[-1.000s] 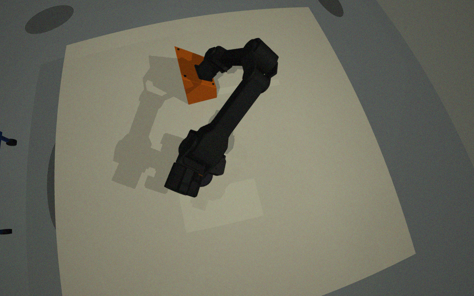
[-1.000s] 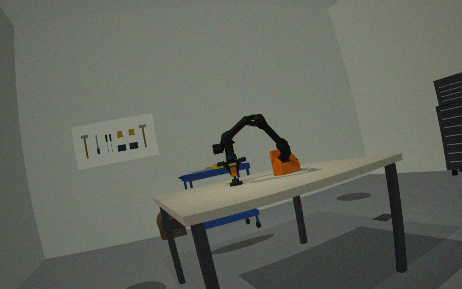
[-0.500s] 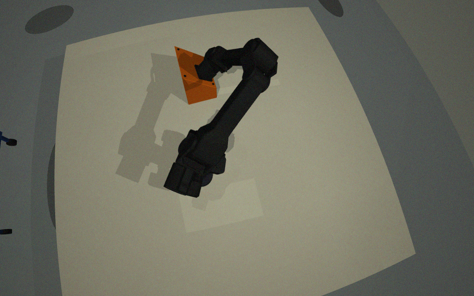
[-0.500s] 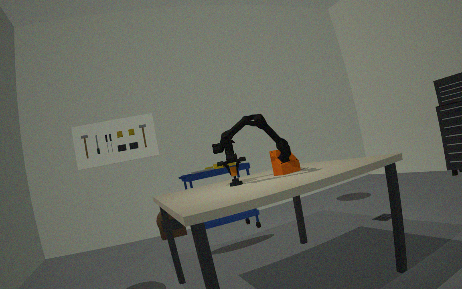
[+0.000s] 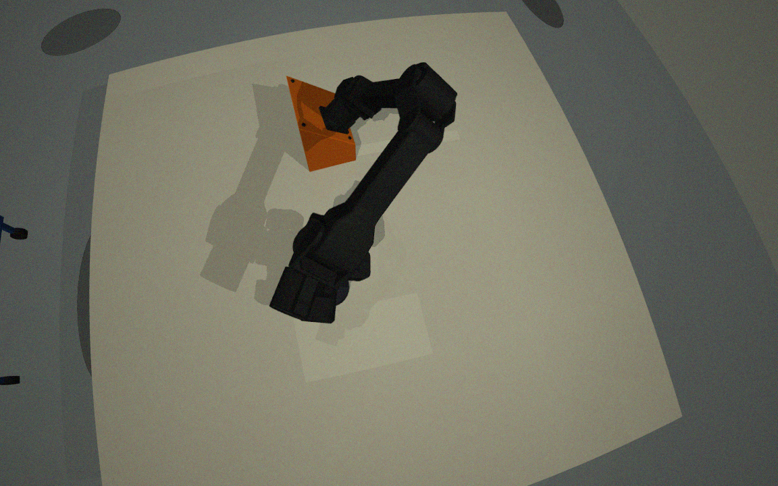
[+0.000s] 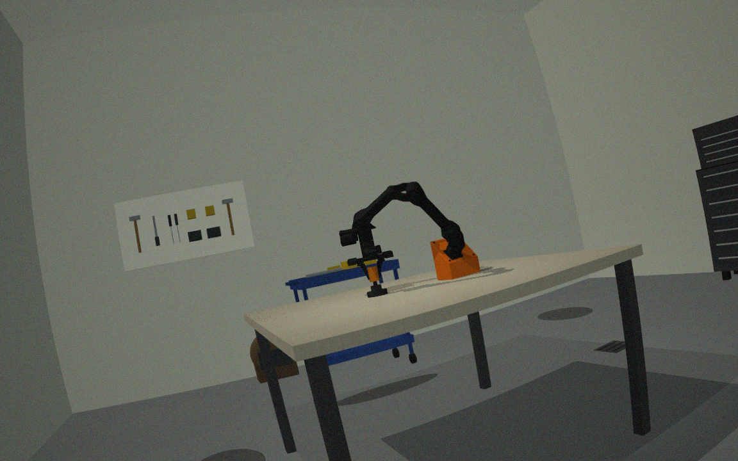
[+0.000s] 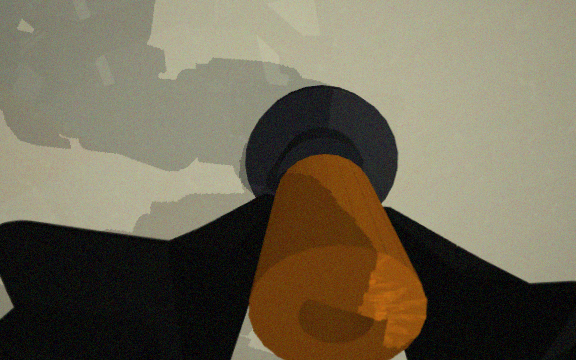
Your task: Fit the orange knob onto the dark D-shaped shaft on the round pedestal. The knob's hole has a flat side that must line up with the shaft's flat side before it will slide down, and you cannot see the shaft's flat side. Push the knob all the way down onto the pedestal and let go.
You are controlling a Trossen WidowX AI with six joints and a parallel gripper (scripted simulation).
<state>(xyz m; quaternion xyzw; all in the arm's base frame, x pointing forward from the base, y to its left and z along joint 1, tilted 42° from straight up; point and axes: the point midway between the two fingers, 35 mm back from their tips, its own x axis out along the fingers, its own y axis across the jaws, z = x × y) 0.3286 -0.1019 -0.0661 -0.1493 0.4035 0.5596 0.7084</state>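
My gripper tip is 2 cm below the orange knob. Round my gripper tip: dark round pedestal 4 cm below.
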